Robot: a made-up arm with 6 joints.
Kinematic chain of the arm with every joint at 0, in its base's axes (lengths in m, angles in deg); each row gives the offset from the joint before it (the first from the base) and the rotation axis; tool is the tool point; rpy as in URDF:
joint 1: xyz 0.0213 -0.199 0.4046 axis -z
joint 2: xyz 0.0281 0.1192 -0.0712 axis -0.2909 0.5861 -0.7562
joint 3: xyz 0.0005 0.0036 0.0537 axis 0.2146 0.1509 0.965
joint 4: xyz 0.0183 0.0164 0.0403 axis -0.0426 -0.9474 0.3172
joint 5: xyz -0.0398 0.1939 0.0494 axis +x
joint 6: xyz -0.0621 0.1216 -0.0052 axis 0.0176 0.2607 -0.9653
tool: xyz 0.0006 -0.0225 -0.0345 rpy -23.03 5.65 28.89
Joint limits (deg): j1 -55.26..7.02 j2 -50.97..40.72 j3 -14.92..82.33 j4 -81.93..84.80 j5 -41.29..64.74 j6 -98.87..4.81
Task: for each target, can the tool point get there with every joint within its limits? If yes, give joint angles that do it. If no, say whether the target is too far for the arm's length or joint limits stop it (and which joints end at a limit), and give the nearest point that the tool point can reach.
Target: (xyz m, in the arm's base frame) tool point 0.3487 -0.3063 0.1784
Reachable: no: joint limits stop it (at a limit: joint 1, joint 2, joint 3, joint 5, joint 6) | nearest point 0.1331 -0.3379 0.2336 | short by 0.225 m
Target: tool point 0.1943 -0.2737 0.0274
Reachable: no: joint limits stop it (at a limit: joint 1, joint 2, joint 3, joint 4, joint 5, joint 6) | nearest point 0.0892 -0.3099 0.1901 | short by 0.197 m
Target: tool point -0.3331 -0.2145 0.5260
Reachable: yes | joints -41.47 -13.62 35.08 20.89 52.12 -66.79
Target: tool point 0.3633 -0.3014 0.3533
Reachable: no: joint limits stop it (at a limit: joint 1, joint 2, joint 3, joint 4, joint 5, joint 6) | nearest point 0.4367 -0.1275 0.3027 | short by 0.195 m
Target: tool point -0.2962 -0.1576 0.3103
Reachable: yes | joints -1.39 -37.47 49.14 49.62 14.12 -90.24
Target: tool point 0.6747 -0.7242 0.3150
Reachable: no: too far | nearest point 0.1358 -0.4043 0.3433 | short by 0.627 m
